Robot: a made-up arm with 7 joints.
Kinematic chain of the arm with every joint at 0, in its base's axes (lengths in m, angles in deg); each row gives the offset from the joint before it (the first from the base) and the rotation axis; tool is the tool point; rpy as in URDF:
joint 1: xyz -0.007 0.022 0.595 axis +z
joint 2: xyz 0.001 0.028 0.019 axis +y
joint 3: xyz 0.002 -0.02 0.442 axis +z
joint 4: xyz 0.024 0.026 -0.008 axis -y
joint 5: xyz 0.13 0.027 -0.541 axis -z
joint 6: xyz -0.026 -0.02 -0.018 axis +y
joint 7: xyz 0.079 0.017 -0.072 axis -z
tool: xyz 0 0.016 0.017 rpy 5.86 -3.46 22.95
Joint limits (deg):
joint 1: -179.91..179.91
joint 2: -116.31..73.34
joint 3: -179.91..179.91
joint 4: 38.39..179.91
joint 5: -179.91..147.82
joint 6: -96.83..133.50
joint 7: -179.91..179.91
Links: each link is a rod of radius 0.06 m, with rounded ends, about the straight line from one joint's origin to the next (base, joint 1, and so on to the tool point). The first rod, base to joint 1, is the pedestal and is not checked.
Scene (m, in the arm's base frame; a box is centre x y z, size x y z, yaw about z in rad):
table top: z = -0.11
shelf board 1: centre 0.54 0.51 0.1 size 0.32 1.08 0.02 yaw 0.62
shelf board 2: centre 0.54 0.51 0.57 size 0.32 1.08 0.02 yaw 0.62
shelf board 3: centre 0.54 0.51 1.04 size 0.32 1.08 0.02 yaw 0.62
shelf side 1: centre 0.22 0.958 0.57 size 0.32 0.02 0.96 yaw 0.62
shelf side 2: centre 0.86 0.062 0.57 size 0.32 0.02 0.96 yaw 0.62
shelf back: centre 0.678 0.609 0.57 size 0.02 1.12 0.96 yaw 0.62
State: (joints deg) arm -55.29 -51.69 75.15 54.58 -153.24 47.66 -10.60
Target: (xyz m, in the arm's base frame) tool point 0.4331 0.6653 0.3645
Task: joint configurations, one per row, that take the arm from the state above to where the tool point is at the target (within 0.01 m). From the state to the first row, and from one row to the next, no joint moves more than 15 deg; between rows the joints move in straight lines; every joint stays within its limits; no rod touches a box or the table.
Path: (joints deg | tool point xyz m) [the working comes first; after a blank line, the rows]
Joints at the target: -69.49 -84.96 112.03 76.91 -155.20 50.91 -9.75
Straight joint move there: touches shelf board 2.

1: -42.04 -54.73 73.40 55.74 -157.68 50.47 -16.94 | 0.3712 0.5355 0.8475
2: -28.80 -57.77 71.64 56.91 -162.13 53.29 -23.28 | 0.2298 0.6187 0.8722
3: -15.55 -60.80 69.89 58.07 -166.58 56.10 -29.62 | 0.0673 0.6639 0.8947
4: -2.31 -63.84 68.13 59.23 -171.02 58.92 -35.97 | -0.1053 0.6650 0.9148
5: 10.94 -66.88 66.38 60.39 -175.46 61.73 -42.31 | -0.2758 0.6196 0.9318
6: 24.18 -69.92 64.62 61.56 -179.91 64.55 -48.65 | -0.4311 0.5289 0.9459
7: 12.18 -68.52 75.31 56.92 -174.74 59.42 -40.98 | -0.2993 0.6274 0.8156
8: 0.19 -67.12 86.00 52.29 -169.57 54.30 -33.31 | -0.1540 0.6635 0.6851
9: -11.81 -65.72 96.69 47.66 -164.40 49.17 -25.64 | -0.0184 0.6399 0.5619
10: -23.80 -64.32 107.39 43.02 -159.24 44.04 -17.97 | 0.0878 0.5679 0.4530
11: -35.80 -62.93 118.08 38.39 -154.07 38.92 -10.31 | 0.1526 0.4650 0.3645
12: -47.03 -70.27 116.06 51.23 -154.45 42.91 -10.12 | 0.2388 0.5545 0.3731
13: -58.26 -77.61 114.04 64.07 -154.83 46.91 -9.93 | 0.3347 0.6215 0.3759
14: -69.49 -84.96 112.03 76.91 -155.20 50.91 -9.75 | 0.4330 0.6654 0.3644

